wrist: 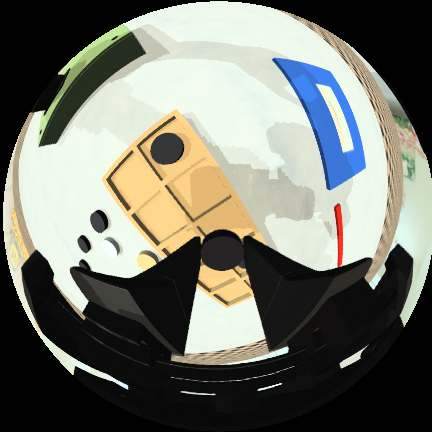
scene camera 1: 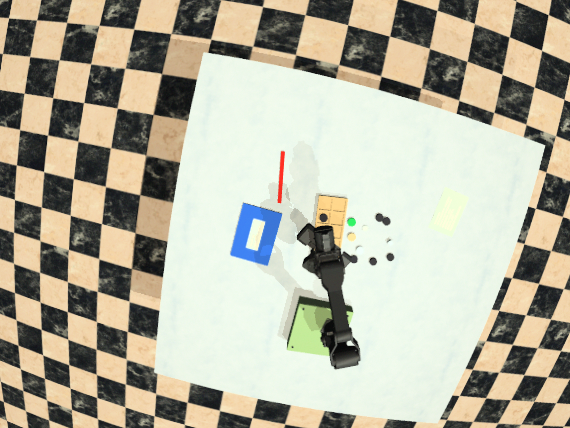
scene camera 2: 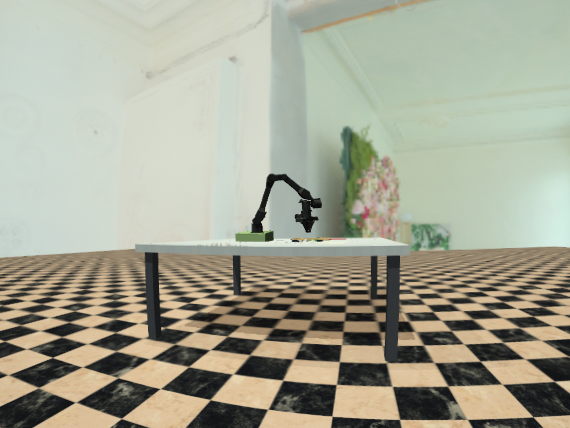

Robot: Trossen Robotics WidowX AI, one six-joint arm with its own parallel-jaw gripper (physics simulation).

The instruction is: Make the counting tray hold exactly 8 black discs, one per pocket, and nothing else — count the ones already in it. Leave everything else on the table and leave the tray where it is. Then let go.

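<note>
My gripper is shut on a black disc, held above the tan counting tray. In the wrist view one black disc lies in a corner pocket at the tray's near end. Another black disc lies in a pocket further along; the held disc mostly hides it in the wrist view. The arm covers the tray's near part in the first scene view. Loose black discs lie beside the tray, several in all.
A green disc, a tan disc and a white disc lie beside the tray. A blue frame, a red stick, a pale yellow sheet and the green base are also on the table.
</note>
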